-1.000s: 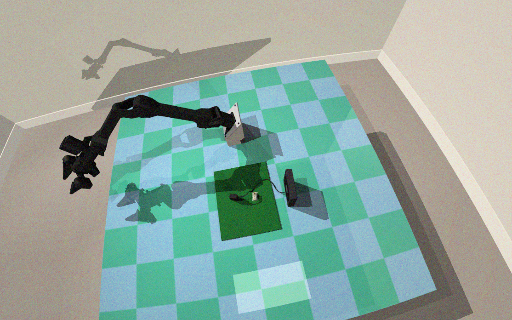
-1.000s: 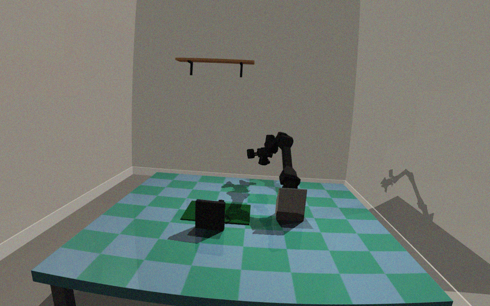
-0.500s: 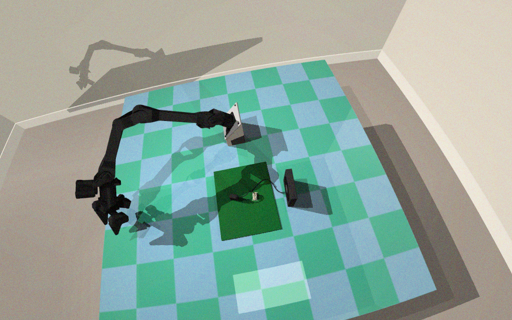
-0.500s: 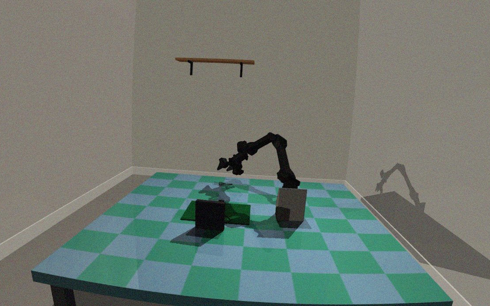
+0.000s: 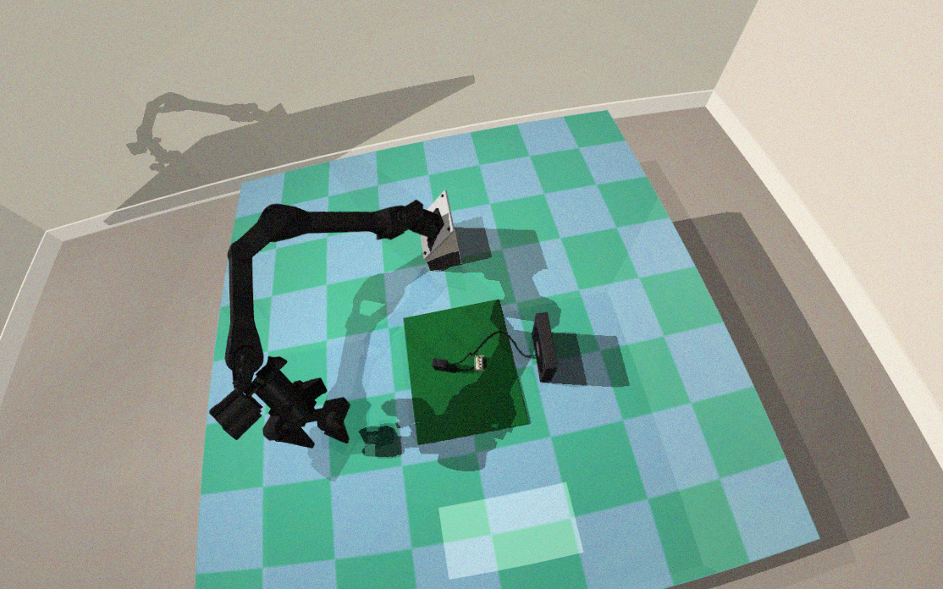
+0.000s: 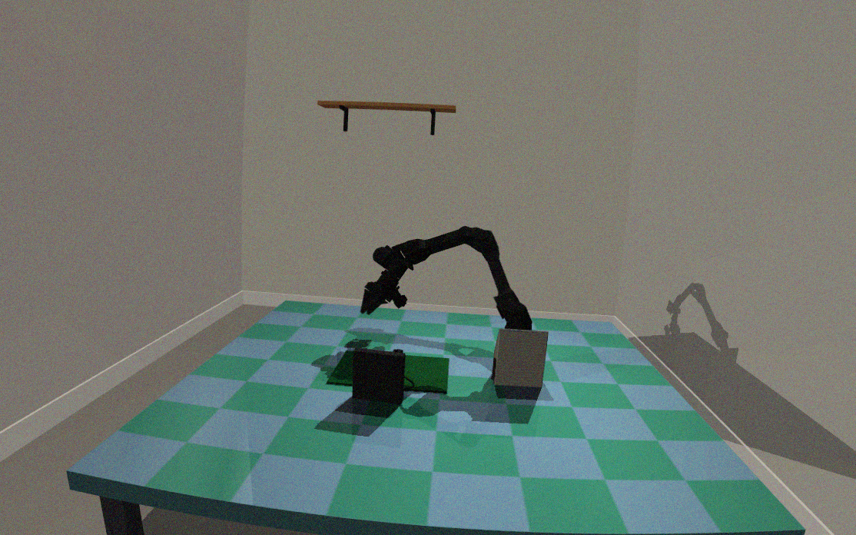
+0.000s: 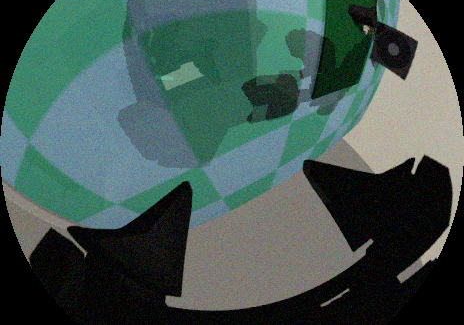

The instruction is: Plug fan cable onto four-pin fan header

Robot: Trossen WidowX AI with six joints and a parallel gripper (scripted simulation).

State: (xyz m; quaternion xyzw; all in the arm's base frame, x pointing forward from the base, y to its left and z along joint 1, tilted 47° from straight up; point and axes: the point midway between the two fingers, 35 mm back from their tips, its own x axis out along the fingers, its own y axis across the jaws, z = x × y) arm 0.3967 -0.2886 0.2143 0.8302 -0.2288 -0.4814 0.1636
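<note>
My gripper tip is 26 cm to the right of the black plug, 10 cm past it and 5 cm above it. Round my gripper tip: dark green board (30 cm to the left, 9 cm below, 9 cm behind); black fan (48 cm to the left, 5 cm behind, 1 cm below).
</note>
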